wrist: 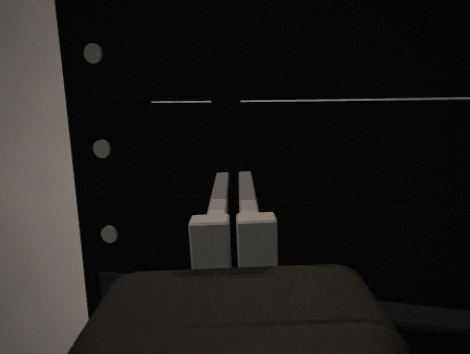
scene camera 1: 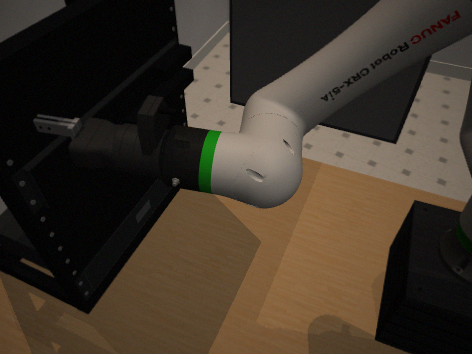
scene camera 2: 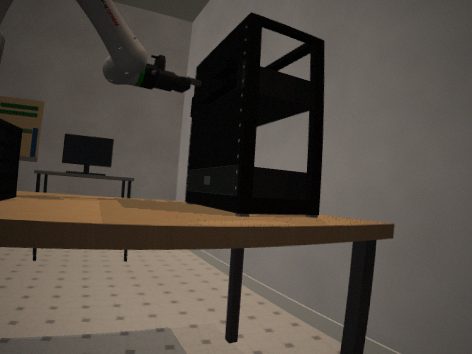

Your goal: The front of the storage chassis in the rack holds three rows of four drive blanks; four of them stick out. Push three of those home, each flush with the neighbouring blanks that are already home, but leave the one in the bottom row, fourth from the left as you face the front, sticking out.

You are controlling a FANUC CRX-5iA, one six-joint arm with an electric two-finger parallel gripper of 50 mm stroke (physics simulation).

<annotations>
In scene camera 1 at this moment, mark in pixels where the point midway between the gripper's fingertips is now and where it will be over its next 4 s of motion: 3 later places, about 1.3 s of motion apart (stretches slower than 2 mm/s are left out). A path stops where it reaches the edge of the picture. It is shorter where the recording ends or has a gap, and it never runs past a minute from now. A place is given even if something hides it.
The gripper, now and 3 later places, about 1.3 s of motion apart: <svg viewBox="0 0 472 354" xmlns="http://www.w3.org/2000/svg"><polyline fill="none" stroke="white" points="37,122 47,112 37,109 31,107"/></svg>
</annotations>
